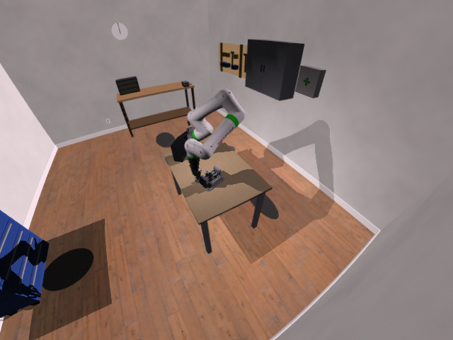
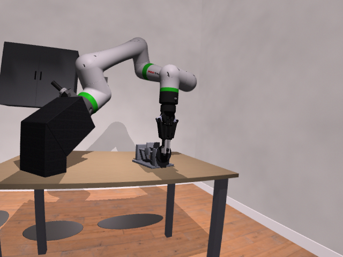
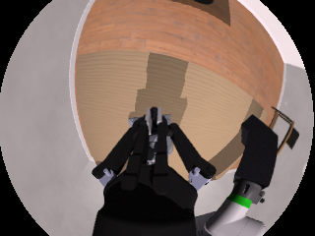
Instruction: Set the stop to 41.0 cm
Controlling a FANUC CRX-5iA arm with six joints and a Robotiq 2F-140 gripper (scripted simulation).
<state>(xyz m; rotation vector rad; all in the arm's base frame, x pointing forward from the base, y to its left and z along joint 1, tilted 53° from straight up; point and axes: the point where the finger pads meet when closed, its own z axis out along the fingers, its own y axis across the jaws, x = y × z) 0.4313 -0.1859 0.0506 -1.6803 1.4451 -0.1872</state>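
My hand is 20 mm to the right of the black handwheel and 20 mm above it. From my hand the other things lie so: grey stop: 130 mm to the left, 30 mm below, 20 mm behind.
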